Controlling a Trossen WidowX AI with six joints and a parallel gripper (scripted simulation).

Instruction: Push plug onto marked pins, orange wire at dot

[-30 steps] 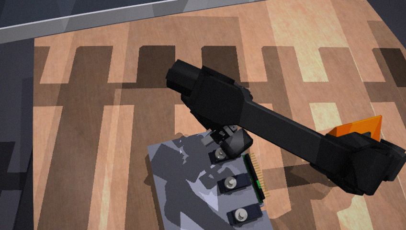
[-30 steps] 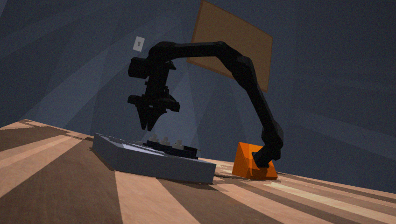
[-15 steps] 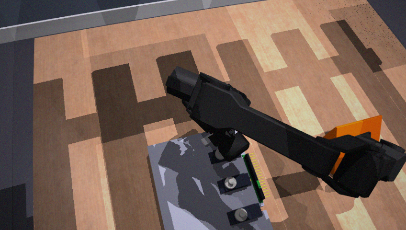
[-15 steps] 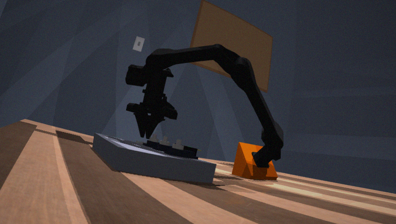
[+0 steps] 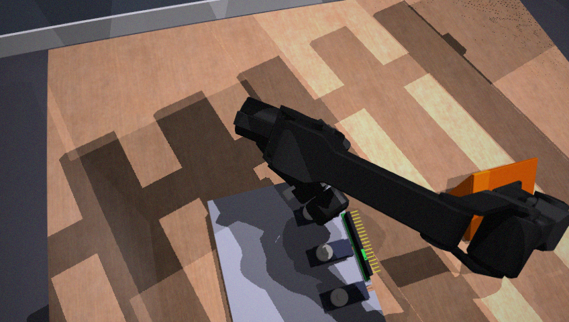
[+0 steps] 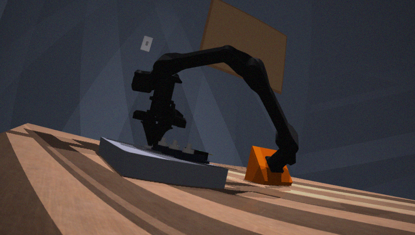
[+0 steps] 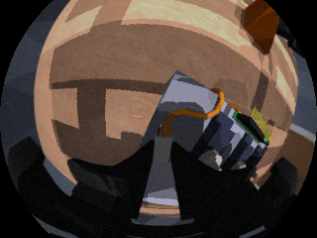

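The green band is 7 cm behind my gripper tip, 15 cm to the left of it and 2 cm above it. The rest, counted from my gripper tip: grey printed holder: 9 cm ahead, 13 cm to the left, 3 cm below.
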